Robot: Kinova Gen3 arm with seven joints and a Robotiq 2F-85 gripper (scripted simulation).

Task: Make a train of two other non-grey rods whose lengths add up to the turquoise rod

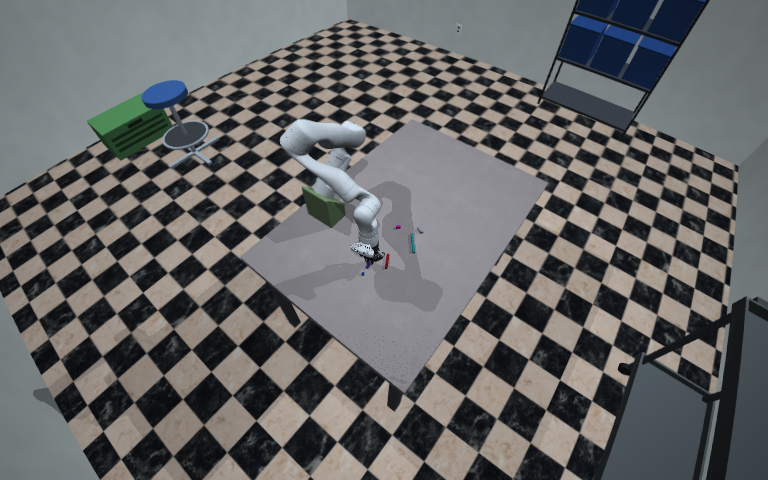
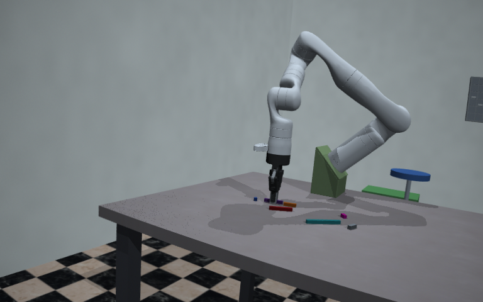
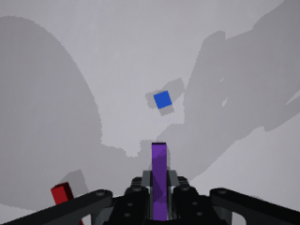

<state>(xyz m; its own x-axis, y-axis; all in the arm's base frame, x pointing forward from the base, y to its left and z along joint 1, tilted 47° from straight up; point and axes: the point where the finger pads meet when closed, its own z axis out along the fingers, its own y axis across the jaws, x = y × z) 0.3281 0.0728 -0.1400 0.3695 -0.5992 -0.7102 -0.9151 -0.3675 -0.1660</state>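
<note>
The purple rod is 1 cm below my hand. From my hand the other things lie so: small blue rod: 2 cm ahead, 6 cm to the right, 2 cm below; then red rod: 5 cm ahead, 6 cm to the left, 2 cm below; then orange rod: 2 cm behind, 5 cm to the left, 2 cm below.
</note>
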